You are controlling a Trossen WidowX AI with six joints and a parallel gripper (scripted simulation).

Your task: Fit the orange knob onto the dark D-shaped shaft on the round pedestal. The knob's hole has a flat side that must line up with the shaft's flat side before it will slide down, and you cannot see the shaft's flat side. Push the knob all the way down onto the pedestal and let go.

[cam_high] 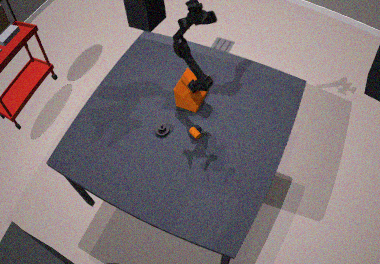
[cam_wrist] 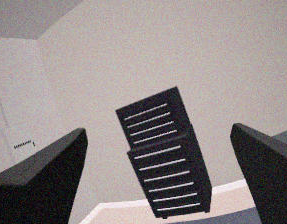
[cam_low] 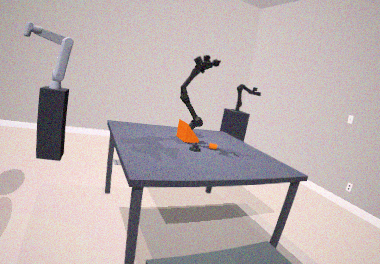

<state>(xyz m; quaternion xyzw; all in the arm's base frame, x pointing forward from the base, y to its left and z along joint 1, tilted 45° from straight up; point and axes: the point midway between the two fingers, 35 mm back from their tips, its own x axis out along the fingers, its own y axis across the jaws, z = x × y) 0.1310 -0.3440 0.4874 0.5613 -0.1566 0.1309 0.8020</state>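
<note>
The orange knob is 680 mm below my gripper tip, 140 mm ahead of it and 40 mm to the left of it. Also, from my gripper tip: round pedestal (670 mm below, 200 mm ahead, 140 mm to the right).
</note>
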